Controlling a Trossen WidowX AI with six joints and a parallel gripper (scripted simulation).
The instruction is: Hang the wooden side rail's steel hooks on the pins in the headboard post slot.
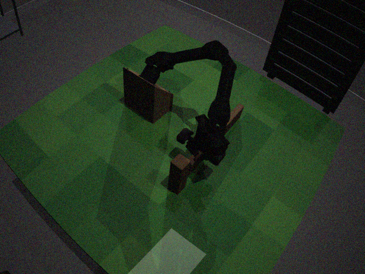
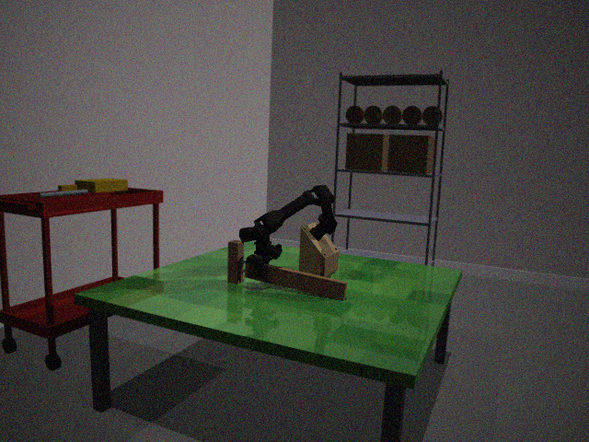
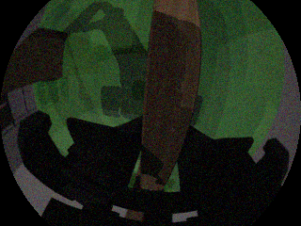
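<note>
Now: the headboard post 13 cm to the right of my gripper tip, 4 cm above it and 1 cm behind it.
</note>
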